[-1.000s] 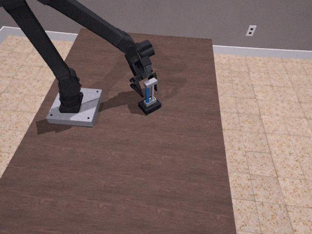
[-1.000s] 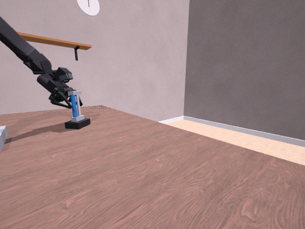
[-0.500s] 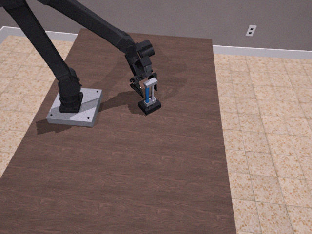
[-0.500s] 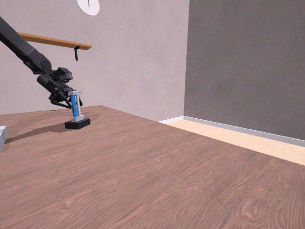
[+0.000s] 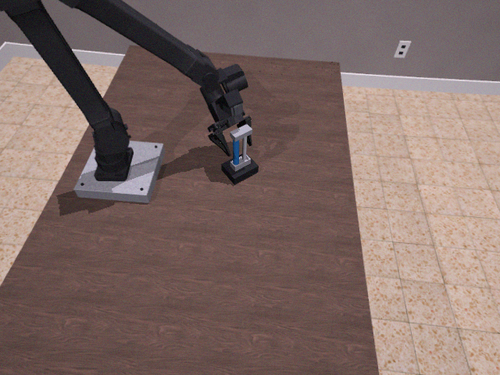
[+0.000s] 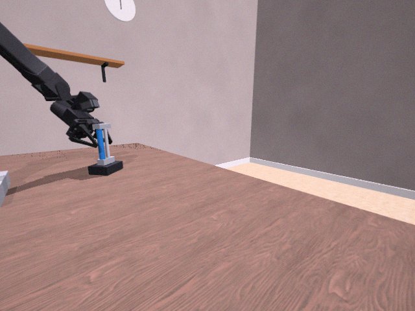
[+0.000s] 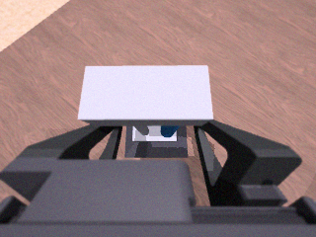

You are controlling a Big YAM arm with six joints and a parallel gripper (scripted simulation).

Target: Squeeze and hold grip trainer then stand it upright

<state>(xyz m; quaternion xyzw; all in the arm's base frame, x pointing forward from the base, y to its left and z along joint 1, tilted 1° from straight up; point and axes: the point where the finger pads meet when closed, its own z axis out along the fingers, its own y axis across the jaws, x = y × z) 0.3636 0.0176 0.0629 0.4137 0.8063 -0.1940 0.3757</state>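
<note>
The grip trainer lies 1 cm below my hand and 1 cm ahead of it. Round my hand: thin grey bar 2 cm ahead, 1 cm to the left.
</note>
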